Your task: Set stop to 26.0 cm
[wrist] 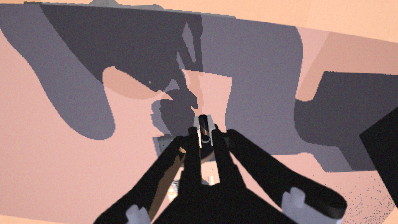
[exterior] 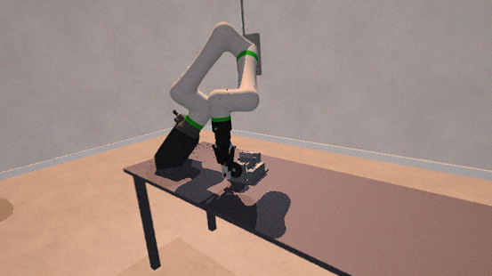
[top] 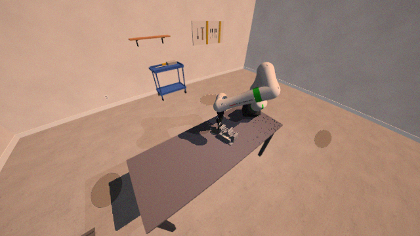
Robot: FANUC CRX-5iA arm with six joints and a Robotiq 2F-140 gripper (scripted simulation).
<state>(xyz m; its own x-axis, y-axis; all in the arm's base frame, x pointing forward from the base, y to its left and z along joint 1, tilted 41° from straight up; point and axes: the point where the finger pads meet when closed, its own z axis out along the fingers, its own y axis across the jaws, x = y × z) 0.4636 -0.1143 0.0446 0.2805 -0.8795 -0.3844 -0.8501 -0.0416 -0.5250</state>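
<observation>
Now: the handwheel 2 cm to the left of my hand and 1 cm below it. The rest, counted from my hand: grey stop fixture (17 cm to the left, 1 cm behind, 1 cm above).
</observation>
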